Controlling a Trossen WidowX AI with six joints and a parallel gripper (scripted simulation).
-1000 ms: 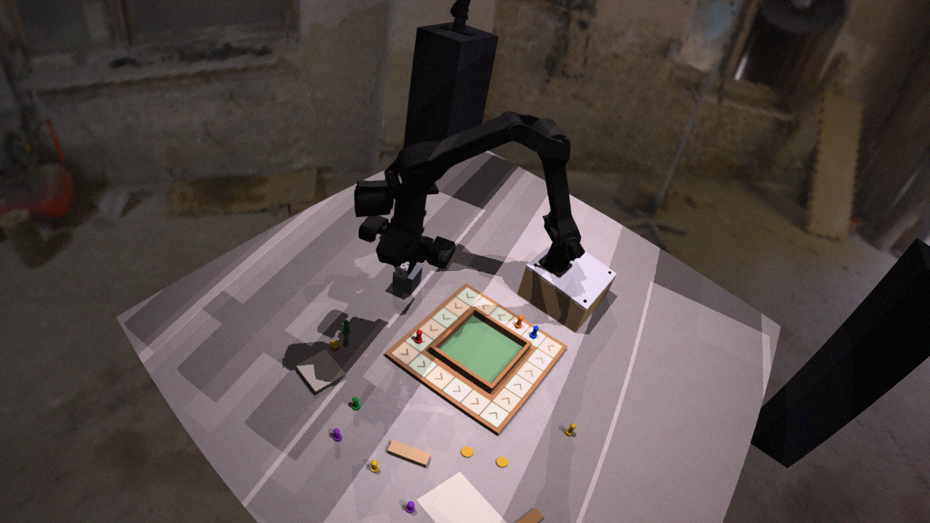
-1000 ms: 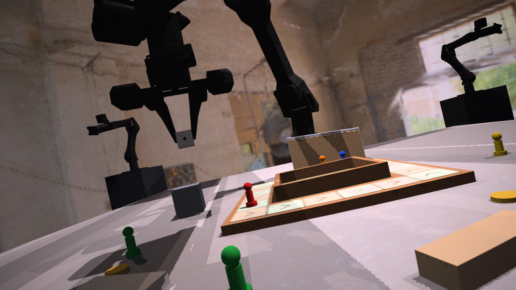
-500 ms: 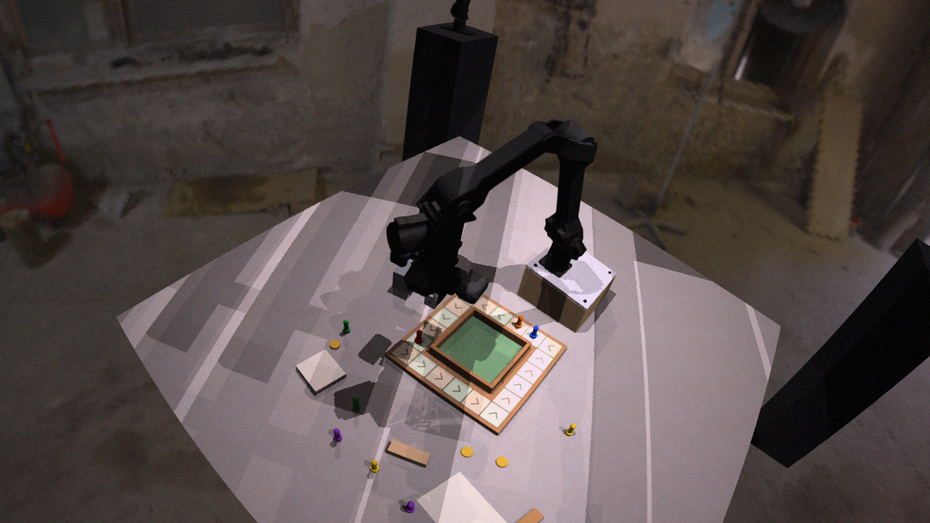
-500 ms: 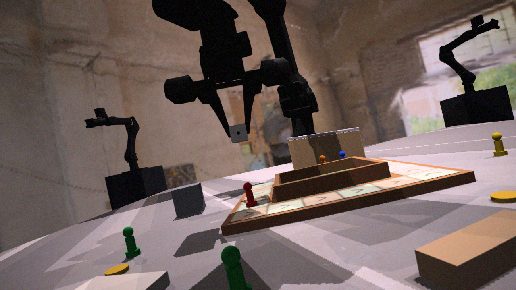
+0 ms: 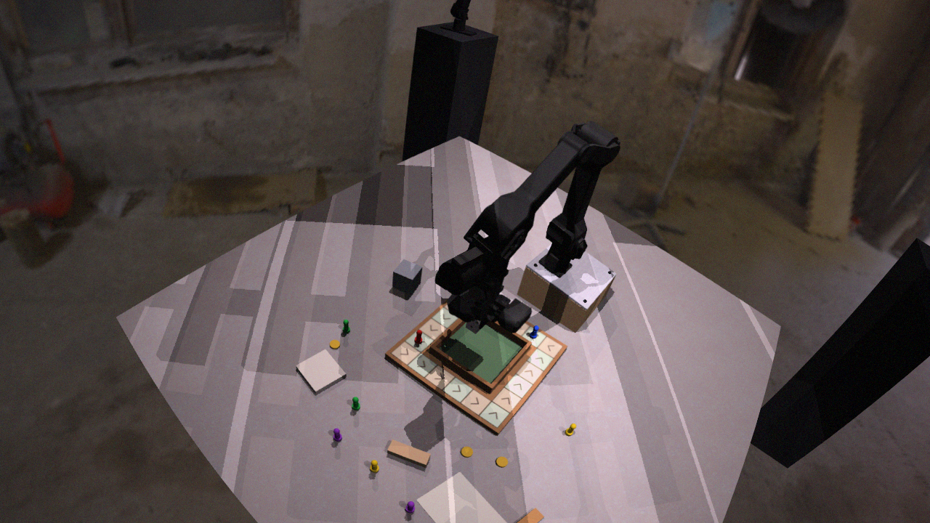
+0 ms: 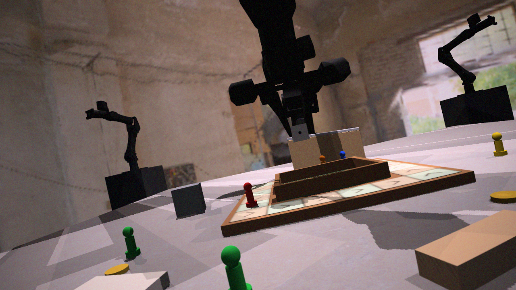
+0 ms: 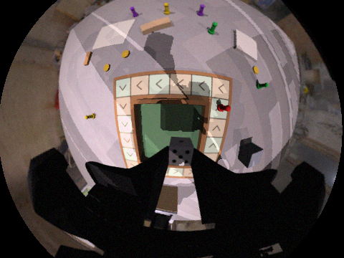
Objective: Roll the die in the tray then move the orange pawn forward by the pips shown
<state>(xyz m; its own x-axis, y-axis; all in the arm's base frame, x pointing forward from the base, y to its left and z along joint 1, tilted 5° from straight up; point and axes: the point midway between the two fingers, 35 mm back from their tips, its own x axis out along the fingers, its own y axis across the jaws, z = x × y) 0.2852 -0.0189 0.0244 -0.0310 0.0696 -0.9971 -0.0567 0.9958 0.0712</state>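
My gripper tip is now 130 mm past the orange pawn, 70 mm above it and 40 mm to the right of it. The rest, counted from my gripper tip: red pawn (90 mm to the right, 70 mm below, 60 mm ahead); then die (right at my gripper tip); then green tray (90 mm below, 20 mm to the left, 10 mm behind).
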